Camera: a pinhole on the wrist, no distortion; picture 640 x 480 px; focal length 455.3 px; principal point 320.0 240.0 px. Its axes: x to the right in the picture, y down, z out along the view. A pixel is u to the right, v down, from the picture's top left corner.
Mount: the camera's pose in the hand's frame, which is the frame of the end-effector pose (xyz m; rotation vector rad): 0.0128 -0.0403 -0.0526 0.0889 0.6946 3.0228
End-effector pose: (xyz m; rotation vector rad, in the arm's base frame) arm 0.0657 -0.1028 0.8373 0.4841 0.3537 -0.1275
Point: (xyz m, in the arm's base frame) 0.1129 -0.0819 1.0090
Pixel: 412.1 162.7
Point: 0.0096 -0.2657 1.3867
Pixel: 561.9 359.4
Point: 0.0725 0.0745 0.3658
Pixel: behind the camera
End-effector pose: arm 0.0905 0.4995 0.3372 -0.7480 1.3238 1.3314
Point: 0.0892 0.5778 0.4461
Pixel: 616.5 208.7
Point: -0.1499 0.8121 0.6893
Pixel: 548.6 37.9
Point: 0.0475 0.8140 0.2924
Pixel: 201.1 278.7
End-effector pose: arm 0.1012 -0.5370 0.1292 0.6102 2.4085 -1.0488
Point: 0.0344 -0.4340 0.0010
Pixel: outside the picture
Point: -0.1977 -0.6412 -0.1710
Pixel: outside the picture
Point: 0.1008 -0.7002 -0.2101
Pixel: 193.7 292.1
